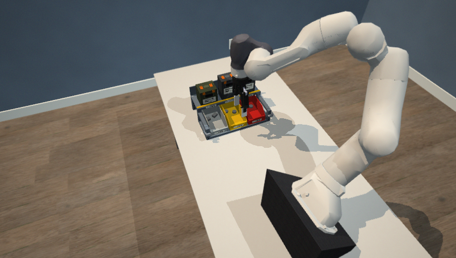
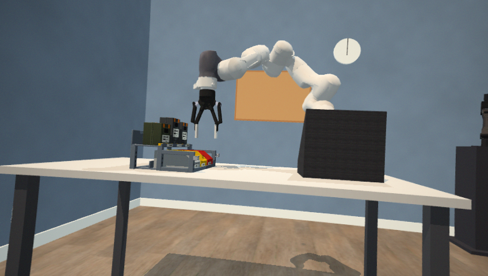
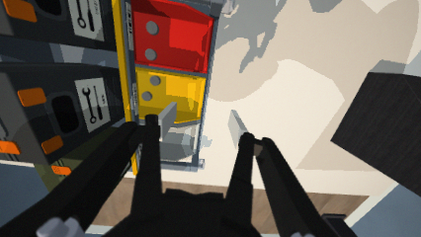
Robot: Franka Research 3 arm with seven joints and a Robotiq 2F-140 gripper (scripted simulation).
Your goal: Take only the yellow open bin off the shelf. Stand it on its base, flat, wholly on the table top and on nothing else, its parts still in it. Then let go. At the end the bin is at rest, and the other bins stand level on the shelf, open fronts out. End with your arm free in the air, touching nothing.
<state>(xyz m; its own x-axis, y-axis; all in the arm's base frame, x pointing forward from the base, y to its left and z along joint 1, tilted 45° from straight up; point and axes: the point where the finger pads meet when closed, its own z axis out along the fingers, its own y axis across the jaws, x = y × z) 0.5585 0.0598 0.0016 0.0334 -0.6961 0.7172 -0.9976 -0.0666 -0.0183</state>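
My gripper is now 90 mm short of the yellow open bin, 10 mm to the right of it and 130 mm above it. Also, from my hand: grey bin 80 mm ahead, 120 mm to the left, 130 mm below; red bin 90 mm ahead, 100 mm to the right, 130 mm below.
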